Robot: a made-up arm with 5 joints.
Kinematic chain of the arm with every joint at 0, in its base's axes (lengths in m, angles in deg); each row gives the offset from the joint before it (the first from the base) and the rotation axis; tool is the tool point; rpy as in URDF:
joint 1: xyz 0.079 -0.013 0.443 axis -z
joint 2: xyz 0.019 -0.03 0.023 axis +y
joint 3: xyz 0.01 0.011 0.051 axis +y
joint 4: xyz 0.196 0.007 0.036 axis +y
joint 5: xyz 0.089 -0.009 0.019 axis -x
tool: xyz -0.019 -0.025 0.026 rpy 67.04 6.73 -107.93
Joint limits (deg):
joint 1: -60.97..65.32
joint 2: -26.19..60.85
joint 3: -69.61..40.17
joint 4: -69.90..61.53
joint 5: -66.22..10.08
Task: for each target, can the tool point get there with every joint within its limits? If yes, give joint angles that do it. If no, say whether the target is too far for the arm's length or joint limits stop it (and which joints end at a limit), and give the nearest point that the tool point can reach.
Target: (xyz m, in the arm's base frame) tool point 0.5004 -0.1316 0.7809
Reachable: no: too far | nearest point 0.3581 -0.0916 0.6697 | short by 0.185 m
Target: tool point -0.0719 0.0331 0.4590
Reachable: no: joint limits stop it (at a limit: joint 2, joint 3, joint 4, joint 5) | nearest point -0.0515 0.0269 0.6774 | short by 0.219 m
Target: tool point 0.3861 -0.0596 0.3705
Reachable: yes | joints -0.97 39.97 -4.80 27.33 -14.74
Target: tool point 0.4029 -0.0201 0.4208
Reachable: yes | joints -7.67 38.01 -2.97 -7.96 -10.29
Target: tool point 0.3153 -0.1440 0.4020
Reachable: yes | joints 16.94 2.14 23.49 51.17 -35.43
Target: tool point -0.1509 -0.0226 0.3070
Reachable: no: joint limits stop it (at a limit: joint 1, joint 2, joint 3, joint 4, joint 5) | nearest point 0.0298 -0.0373 0.2555 | short by 0.188 m
